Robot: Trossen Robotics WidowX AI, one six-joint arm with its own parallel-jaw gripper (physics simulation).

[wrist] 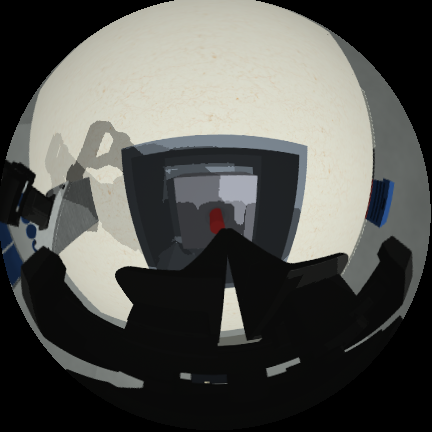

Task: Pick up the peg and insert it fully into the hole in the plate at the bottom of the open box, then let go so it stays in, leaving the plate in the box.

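Note:
The red peg (216,220) shows at the middle of the grey plate (196,190), just beyond the fingertips; its lower part is hidden by them. How deep it sits in the hole cannot be told. The plate lies at the bottom of the open dark box (281,200), whose rim is grey-blue. My gripper (225,233) is shut and empty, its tips together over the box, right by the peg in this view. The near part of the box is hidden behind the fingers.
The box stands on a cream speckled table (215,80). At the left edge are a grey metallic piece (76,215) and a black jointed part (37,206). A blue ribbed object (381,203) shows beyond the table's right edge. Shadows fall left of the box.

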